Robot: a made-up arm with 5 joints. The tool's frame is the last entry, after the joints.
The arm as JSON. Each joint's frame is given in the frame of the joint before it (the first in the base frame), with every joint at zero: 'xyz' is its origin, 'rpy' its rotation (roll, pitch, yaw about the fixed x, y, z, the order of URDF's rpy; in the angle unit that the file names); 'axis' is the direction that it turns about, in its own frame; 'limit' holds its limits. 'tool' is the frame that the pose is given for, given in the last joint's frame.
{
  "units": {
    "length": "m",
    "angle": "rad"
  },
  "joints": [
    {
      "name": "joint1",
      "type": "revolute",
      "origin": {
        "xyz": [
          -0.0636,
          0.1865,
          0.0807
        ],
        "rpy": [
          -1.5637,
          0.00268,
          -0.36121
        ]
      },
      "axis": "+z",
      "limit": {
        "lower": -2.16,
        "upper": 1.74
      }
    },
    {
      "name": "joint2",
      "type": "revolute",
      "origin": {
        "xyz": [
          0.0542,
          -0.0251,
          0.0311
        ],
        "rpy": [
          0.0,
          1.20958,
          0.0
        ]
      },
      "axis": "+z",
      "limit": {
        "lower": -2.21,
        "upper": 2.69
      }
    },
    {
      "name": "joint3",
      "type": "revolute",
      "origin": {
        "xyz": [
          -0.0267,
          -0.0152,
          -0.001
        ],
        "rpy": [
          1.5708,
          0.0,
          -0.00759
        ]
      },
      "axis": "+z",
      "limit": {
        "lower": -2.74,
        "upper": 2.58
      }
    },
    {
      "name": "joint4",
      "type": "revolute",
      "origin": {
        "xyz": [
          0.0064,
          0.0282,
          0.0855
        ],
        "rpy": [
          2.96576,
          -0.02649,
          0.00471
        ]
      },
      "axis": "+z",
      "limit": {
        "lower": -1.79,
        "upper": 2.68
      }
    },
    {
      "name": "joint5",
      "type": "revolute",
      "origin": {
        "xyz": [
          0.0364,
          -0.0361,
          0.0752
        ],
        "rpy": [
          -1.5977,
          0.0,
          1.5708
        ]
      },
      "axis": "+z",
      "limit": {
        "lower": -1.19,
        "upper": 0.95
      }
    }
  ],
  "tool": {
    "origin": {
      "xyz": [
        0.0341,
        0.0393,
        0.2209
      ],
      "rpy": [
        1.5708,
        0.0,
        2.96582
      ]
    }
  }
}
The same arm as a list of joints. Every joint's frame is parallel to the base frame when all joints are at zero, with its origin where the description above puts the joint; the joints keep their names.
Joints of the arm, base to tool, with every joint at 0 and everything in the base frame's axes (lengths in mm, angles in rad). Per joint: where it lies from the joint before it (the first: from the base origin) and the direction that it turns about. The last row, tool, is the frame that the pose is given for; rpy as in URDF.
joint1: origin -63.6 186.5 80.7 axis 0.353415 0.93544 0.0071
joint2: origin 61.7 9.7 25.2 axis +x
joint3: origin -1 26.6 15.4 axis +z
joint4: origin 28.2 -6.4 85.5 axis -0.174806 -0.026901 -0.984235
joint5: origin 22.6 -38.4 -79.4 axis +y
tool: origin -26.7 220.9 44.7 rpy 0 0 0
Joint limits (rad, base to tool): -2.16..1.74 -2.21..2.69 -2.74..2.58 -1.79..2.68 -1.19..0.95

